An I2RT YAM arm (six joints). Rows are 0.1 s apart.
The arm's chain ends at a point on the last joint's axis. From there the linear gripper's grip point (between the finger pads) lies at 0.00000 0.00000 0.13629 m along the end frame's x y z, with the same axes.
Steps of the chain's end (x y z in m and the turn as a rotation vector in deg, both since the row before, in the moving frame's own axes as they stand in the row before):
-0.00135, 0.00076, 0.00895, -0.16, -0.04, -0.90
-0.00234, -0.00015, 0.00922, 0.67, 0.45, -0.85
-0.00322, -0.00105, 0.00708, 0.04, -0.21, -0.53
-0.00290, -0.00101, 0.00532, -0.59, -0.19, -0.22
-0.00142, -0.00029, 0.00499, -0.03, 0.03, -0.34
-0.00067, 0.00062, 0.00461, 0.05, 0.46, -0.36
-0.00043, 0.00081, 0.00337, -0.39, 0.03, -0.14
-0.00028, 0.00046, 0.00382, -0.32, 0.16, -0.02
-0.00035, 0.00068, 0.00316, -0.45, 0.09, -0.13
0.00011, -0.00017, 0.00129, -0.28, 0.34, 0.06
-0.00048, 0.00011, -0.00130, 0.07, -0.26, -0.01
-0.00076, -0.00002, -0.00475, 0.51, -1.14, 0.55
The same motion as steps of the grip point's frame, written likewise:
-0.00144, 0.00114, 0.00895, -0.16, -0.04, -0.90
-0.00128, -0.00175, 0.00921, 0.67, 0.45, -0.85
-0.00372, -0.00114, 0.00708, 0.04, -0.21, -0.53
-0.00335, 0.00039, 0.00531, -0.59, -0.19, -0.22
-0.00135, -0.00022, 0.00499, -0.03, 0.03, -0.34
0.00042, 0.00050, 0.00461, 0.05, 0.46, -0.36
-0.00036, 0.00174, 0.00337, -0.39, 0.03, -0.14
0.00010, 0.00122, 0.00382, -0.32, 0.16, -0.02
-0.00013, 0.00175, 0.00316, -0.45, 0.09, -0.13
0.00092, 0.00050, 0.00129, -0.28, 0.34, 0.06
-0.00110, -0.00006, -0.00130, 0.07, -0.26, -0.01
-0.00347, -0.00125, -0.00478, 0.51, -1.14, 0.55

